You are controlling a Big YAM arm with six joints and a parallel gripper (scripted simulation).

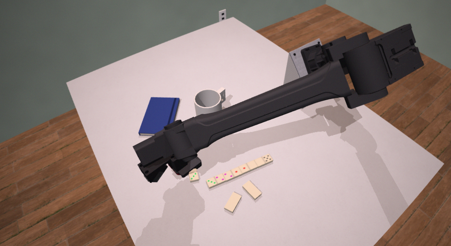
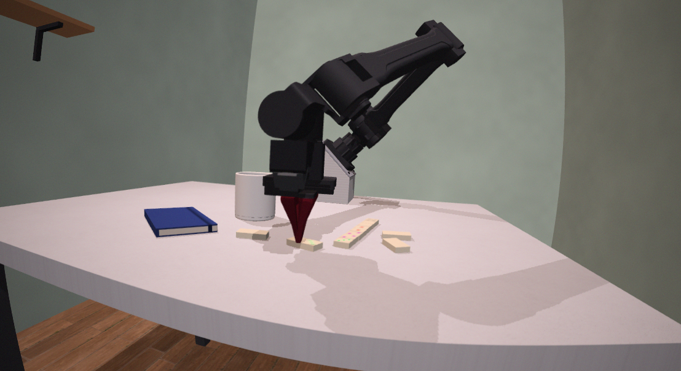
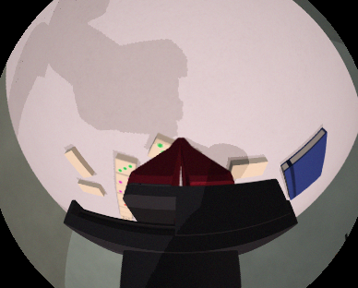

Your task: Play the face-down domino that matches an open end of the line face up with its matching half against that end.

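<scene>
Now: the domino 2 cm below my hand and 2 cm behind it. Round my hand: white mug: 18 cm behind, 17 cm to the right, 2 cm above; blue notebook: 27 cm to the right, 3 cm behind, 1 cm below.
</scene>
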